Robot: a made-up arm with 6 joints. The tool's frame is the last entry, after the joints.
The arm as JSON. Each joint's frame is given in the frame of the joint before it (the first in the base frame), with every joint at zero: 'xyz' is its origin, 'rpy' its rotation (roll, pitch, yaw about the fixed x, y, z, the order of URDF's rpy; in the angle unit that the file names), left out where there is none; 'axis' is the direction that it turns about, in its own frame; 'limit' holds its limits. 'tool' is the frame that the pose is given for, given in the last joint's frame.
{
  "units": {
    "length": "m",
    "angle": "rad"
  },
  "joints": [
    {
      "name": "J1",
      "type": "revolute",
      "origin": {
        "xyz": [
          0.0,
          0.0,
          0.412
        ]
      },
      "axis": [
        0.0,
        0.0,
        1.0
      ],
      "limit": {
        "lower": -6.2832,
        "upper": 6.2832
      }
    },
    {
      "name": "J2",
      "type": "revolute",
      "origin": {
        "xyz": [
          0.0,
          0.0,
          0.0
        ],
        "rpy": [
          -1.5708,
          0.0,
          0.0
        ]
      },
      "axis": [
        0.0,
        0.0,
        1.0
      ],
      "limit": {
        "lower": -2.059,
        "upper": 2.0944
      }
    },
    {
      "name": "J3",
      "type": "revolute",
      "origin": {
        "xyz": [
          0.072,
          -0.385,
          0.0
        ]
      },
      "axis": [
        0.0,
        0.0,
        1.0
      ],
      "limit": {
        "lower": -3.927,
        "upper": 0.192
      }
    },
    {
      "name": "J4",
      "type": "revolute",
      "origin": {
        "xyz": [
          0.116,
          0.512,
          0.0
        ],
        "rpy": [
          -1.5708,
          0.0,
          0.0
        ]
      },
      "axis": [
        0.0,
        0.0,
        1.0
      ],
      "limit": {
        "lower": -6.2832,
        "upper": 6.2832
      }
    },
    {
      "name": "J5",
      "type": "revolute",
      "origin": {
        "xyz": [
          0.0,
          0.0,
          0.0
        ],
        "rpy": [
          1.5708,
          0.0,
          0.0
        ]
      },
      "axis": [
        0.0,
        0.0,
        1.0
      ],
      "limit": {
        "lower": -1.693,
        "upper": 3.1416
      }
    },
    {
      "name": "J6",
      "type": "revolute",
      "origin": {
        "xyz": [
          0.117,
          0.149,
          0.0
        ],
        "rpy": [
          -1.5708,
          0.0,
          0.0
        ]
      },
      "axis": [
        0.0,
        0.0,
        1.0
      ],
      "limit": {
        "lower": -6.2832,
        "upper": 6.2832
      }
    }
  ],
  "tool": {
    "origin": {
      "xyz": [
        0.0,
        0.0,
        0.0
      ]
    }
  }
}
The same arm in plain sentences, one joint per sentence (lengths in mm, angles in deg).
The arm has six revolute joints in a row. What follows holds with every joint at zero, and every direction is one of the base frame's. The first joint is mounted 412 mm along +z from the base frame's origin and turns about +z, from -360 to 360 deg. The second joint is mounted at the same point as the first joint and turns about +y, from -117.97 to 120 deg. The third joint is mounted 72 mm along +x and 385 mm along +z from the second joint and turns about +y, from -225 to 11 deg. The fourth joint is mounted 116 mm along +x and 512 mm along -z from the third joint and turns about -z, from -360 to 360 deg. The fifth joint is mounted at the same point as the fourth joint and turns about +y, from -97 to 180 deg. The sixth joint is mounted 117 mm along +x and 149 mm along -z from the fifth joint and turns about -z, from -360 to 360 deg. The tool frame, which is the frame that the pose is given for, is mounted at the same point as the sixth joint; its axes are the base frame's turned by roll 180, pitch 0 and yaw 0 deg (as in URDF: about the fixed x, then y, then z).
